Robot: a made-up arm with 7 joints.
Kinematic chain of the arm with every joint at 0, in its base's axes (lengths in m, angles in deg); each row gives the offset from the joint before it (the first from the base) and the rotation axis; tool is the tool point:
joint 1: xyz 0 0.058 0 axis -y
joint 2: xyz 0 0.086 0 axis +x
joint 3: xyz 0 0 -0.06 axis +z
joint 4: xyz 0 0 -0.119 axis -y
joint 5: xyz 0 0 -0.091 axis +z
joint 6: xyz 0 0 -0.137 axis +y
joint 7: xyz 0 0 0 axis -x
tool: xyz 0 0 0
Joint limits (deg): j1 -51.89..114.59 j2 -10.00..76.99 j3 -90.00..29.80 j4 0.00..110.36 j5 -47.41..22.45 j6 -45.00..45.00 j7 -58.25..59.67
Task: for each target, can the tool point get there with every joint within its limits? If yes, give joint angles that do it. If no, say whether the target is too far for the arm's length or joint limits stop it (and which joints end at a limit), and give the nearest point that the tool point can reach.
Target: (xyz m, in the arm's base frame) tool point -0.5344 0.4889 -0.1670
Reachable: no: too far | nearest point -0.2674 0.3679 -0.2098 | short by 0.296 m
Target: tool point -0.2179 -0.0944 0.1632
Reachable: no: joint limits stop it (at a limit: joint 1, joint 2, joint 4) | nearest point 0.0040 -0.0275 0.1618 | short by 0.232 m
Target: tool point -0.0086 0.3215 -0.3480
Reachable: yes | joints -15.04 41.62 -48.30 32.72 -18.08 10.44 41.65
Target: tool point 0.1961 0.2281 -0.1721
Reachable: yes | joints -8.31 51.51 -15.03 96.24 -41.45 8.32 -30.06
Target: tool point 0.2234 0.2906 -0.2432
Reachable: yes | joints 14.19 45.11 -33.12 55.28 -40.79 24.78 49.40
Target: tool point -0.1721 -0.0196 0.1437
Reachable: no: joint limits stop it (at a limit: joint 1, joint 2, joint 4) | nearest point 0.0002 -0.0123 0.1766 | short by 0.176 m
